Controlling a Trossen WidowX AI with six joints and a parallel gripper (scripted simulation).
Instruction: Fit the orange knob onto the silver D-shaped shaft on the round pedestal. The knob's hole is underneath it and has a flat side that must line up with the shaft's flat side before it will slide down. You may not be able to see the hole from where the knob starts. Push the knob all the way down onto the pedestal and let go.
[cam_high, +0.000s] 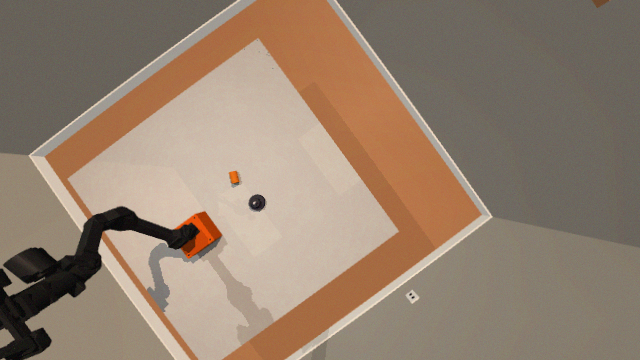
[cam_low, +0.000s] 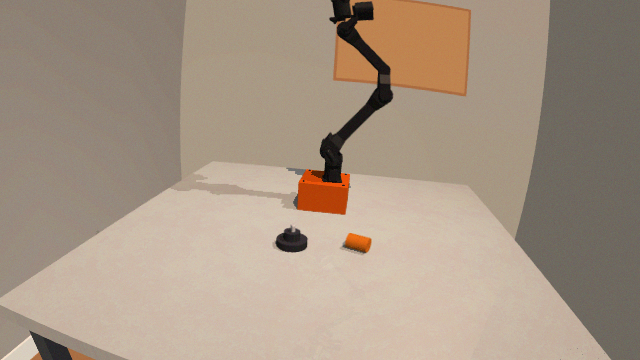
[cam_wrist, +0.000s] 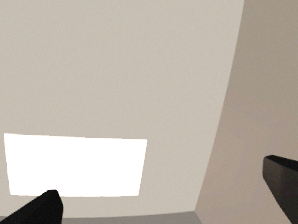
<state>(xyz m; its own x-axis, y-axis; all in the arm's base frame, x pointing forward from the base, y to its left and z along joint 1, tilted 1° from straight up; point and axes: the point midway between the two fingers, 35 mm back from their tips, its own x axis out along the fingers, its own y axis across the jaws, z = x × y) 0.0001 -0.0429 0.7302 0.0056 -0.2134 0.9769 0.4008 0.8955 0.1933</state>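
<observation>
Now: gripper tip 840 mm above the orange knob, 320 mm short of it and 110 mm to the right of it. Round my gripper tip: round dark pedestal: 830 mm below, 300 mm ahead, 80 mm to the right.
</observation>
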